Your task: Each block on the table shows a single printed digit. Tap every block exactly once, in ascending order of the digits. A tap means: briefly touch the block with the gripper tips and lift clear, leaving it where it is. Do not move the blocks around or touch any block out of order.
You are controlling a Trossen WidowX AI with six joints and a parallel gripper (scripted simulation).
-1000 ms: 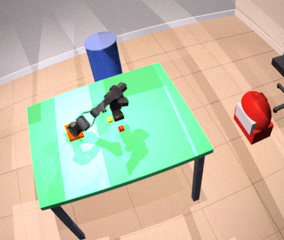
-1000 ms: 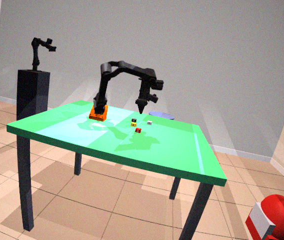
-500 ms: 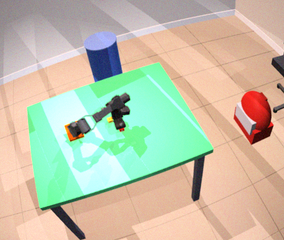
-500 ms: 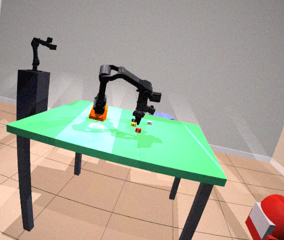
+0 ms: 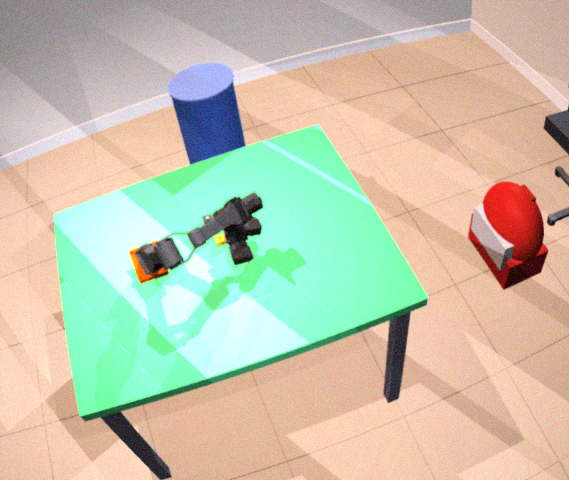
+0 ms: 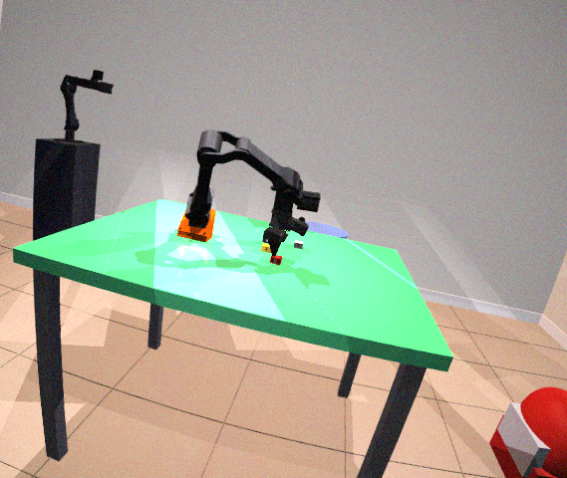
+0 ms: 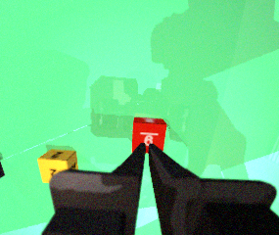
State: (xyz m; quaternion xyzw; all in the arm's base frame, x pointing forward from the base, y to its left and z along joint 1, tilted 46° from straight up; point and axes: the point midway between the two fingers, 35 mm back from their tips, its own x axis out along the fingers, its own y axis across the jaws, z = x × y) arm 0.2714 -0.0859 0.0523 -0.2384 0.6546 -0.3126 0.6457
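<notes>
Right now my gripper tip is 10 mm short of the red block and 10 mm above it. From my gripper tip the other things lie so: black block (40 mm behind, 210 mm to the left, 10 mm below); then white block (80 mm ahead, 220 mm to the left, 10 mm below); then yellow block (30 mm behind, 100 mm to the left, 10 mm below).
</notes>
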